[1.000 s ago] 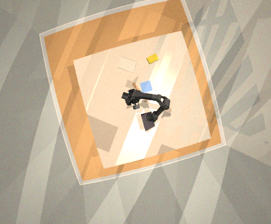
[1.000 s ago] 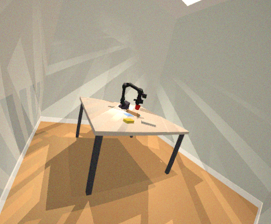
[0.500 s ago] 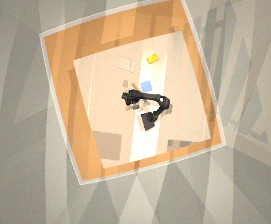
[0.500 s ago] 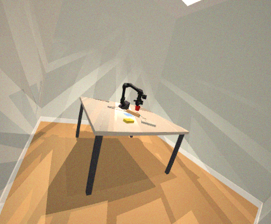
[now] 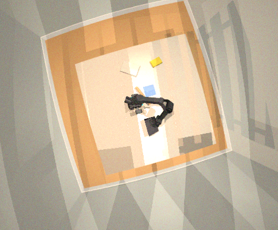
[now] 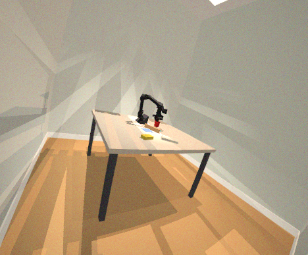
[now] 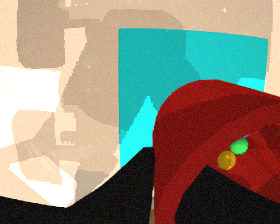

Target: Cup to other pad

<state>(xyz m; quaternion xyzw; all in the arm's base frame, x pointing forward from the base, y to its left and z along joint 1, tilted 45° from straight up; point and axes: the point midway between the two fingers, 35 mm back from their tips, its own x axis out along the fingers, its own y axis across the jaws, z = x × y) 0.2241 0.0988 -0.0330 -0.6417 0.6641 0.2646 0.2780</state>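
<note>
My gripper tip is 4 cm short of the yellow marble, 2 cm to the left of it and 2 cm above it. Also, from my gripper tip: blue marble 5 cm ahead, 2 cm below; green marble 5 cm ahead, 1 cm to the right, 2 cm below; red cup 3 cm ahead.
</note>
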